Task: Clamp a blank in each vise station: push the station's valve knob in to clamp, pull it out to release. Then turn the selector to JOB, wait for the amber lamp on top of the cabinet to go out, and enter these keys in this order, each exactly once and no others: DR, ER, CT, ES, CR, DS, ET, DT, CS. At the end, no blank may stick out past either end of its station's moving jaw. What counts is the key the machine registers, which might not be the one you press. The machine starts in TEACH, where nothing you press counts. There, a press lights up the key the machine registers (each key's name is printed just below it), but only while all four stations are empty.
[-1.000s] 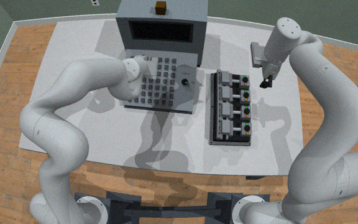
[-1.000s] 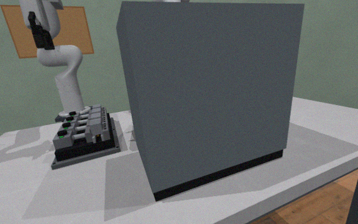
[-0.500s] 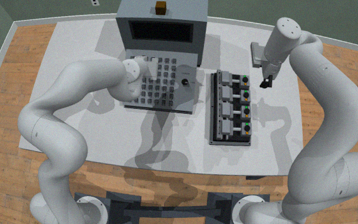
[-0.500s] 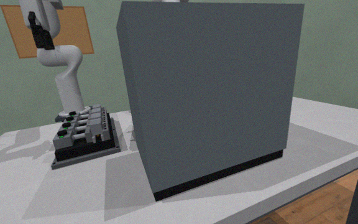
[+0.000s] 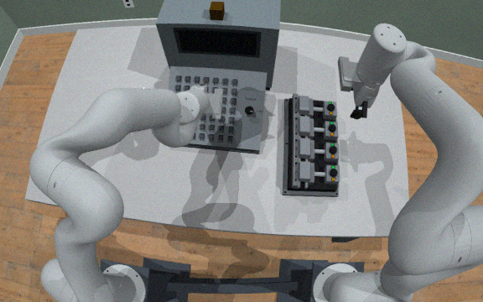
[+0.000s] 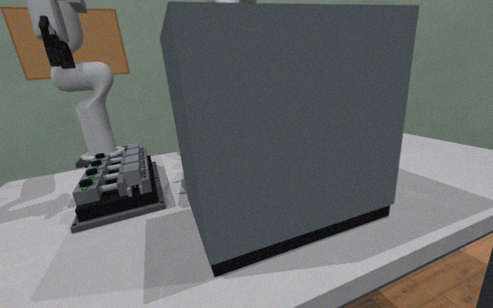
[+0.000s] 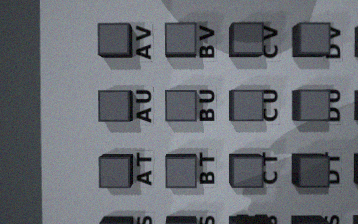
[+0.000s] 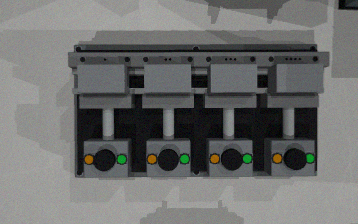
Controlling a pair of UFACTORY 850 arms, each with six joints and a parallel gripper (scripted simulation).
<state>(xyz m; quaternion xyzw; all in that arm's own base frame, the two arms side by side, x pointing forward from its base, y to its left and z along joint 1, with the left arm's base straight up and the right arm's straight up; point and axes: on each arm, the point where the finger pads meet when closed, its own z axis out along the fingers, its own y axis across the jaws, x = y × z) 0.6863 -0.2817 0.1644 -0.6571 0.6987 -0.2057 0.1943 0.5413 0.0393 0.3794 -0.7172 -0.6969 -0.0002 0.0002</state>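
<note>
Right now the ES key is 4 cm behind my left hand and 6 cm below it. Round my left hand: key panel 1 cm ahead, 5 cm to the right, 8 cm below; selector 3 cm behind, 16 cm to the right, 4 cm below.
</note>
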